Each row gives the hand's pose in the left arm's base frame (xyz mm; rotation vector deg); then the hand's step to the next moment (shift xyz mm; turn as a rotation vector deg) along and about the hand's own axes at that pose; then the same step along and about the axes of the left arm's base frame.
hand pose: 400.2 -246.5 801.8 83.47 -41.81 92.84
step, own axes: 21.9 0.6 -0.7 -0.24 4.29 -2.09
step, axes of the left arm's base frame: -0.8 4.5 21.4 -4.76 -0.41 -0.14
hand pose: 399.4 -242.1 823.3 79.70 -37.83 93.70
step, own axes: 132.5 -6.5 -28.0 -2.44 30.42 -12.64
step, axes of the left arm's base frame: -8.7 62.5 120.0 -32.64 -4.91 -1.21
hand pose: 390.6 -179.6 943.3 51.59 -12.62 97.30
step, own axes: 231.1 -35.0 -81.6 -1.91 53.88 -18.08
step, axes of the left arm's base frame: -19.7 231.3 85.9 -56.04 -9.35 2.42
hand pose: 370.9 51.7 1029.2 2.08 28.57 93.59
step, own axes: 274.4 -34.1 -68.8 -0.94 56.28 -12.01
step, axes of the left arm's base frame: -26.9 242.8 -146.6 -56.53 -6.72 8.46
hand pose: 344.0 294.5 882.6 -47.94 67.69 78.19
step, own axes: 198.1 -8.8 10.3 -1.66 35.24 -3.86
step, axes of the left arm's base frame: -21.2 63.6 -186.9 -34.73 -1.00 7.24
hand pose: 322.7 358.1 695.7 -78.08 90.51 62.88
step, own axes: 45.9 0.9 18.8 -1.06 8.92 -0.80
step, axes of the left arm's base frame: -6.9 2.5 -49.1 -8.70 0.13 2.37
